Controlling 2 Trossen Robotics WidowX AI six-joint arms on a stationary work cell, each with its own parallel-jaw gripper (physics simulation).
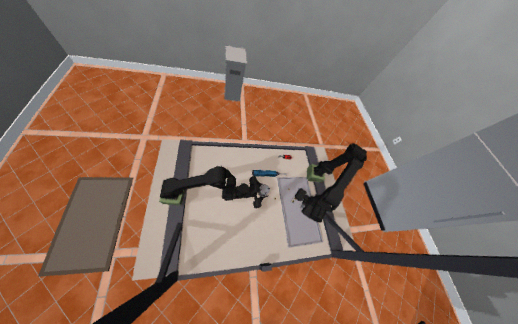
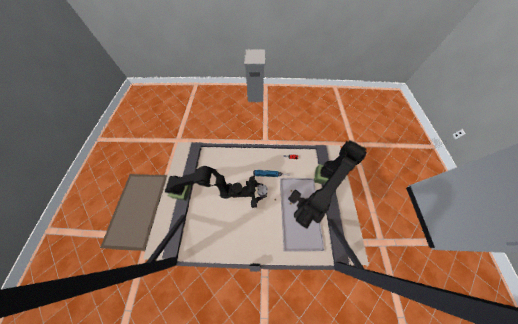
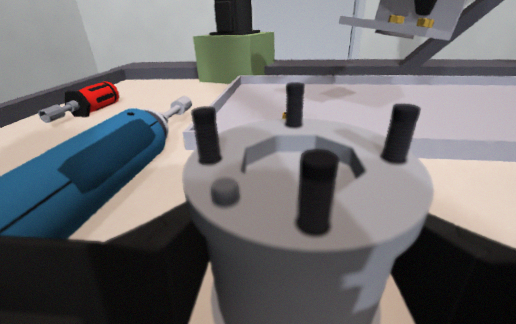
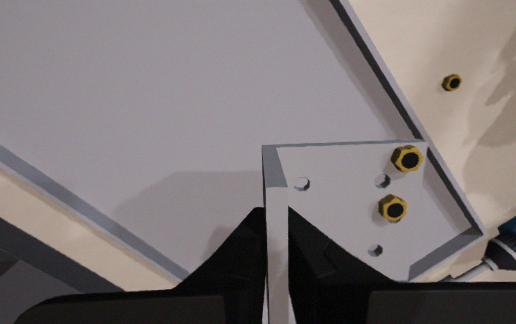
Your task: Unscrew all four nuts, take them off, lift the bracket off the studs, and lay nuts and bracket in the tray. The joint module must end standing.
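Seen in the pictures: left gripper, fingertip midpoint: [image 1: 267,190] [image 2: 266,191] [image 3: 294,199]; right gripper, fingertip midpoint: [image 1: 302,204] [image 3: 423,15] [image 4: 271,216]; left arm's base at its link origin: [image 1: 172,193] [image 2: 178,189]; right arm's base at its link origin: [image 1: 318,171] [image 2: 326,173] [image 3: 235,33].
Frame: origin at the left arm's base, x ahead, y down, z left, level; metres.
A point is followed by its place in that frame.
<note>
The grey joint module [image 1: 264,190] @[x 0.500, y 0.009, z 0.082 m] [image 2: 262,190] @[x 0.501, y 0.009, z 0.084 m] [image 3: 300,270] @[x 0.469, y 0.008, z 0.083 m] stands upright with four bare black studs. My left gripper [image 1: 256,193] [image 2: 254,192] is open around it. My right gripper [image 4: 271,216] @[x 0.729, y -0.029, z 0.016 m] is shut on the upright flange of the grey bracket [image 3: 370,24] @[x 0.678, y -0.024, z 0.063 m] [image 4: 340,220] @[x 0.705, y -0.023, z 0.040 m], holding it above one end of the tray [image 1: 302,232] @[x 0.759, y 0.059, z -0.134 m] [image 2: 302,235] @[x 0.764, y 0.059, z -0.122 m] [image 3: 450,115] @[x 0.723, y 0.059, z -0.029 m] [image 4: 150,75] @[x 0.757, y 0.059, z -0.059 m]. Two brass nuts [image 4: 407,159] @[x 0.669, y -0.027, z 0.026 m] [image 4: 393,208] @[x 0.683, y -0.030, z 0.043 m] lie loose on the bracket plate. A third nut [image 4: 452,82] @[x 0.587, y 0.058, z 0.054 m] [image 1: 275,198] @[x 0.587, y 0.057, z 0.055 m] lies on the table between module and tray. A fourth nut [image 3: 285,115] @[x 0.674, y 0.054, z 0.129 m] [image 1: 288,189] @[x 0.676, y 0.055, z 0.125 m] appears to be inside the tray.
A blue power driver [image 1: 265,173] @[x 0.507, y 0.025, z 0.203 m] [image 2: 266,173] @[x 0.508, y 0.025, z 0.204 m] [image 3: 100,155] @[x 0.526, y 0.030, z 0.198 m] lies beside the module, its tip near the tray's corner. A small red driver [image 1: 287,157] @[x 0.671, y 0.040, z 0.362 m] [image 2: 293,157] @[x 0.674, y 0.039, z 0.360 m] [image 3: 97,98] @[x 0.666, y 0.046, z 0.356 m] lies farther back. Dark rails frame the table.
</note>
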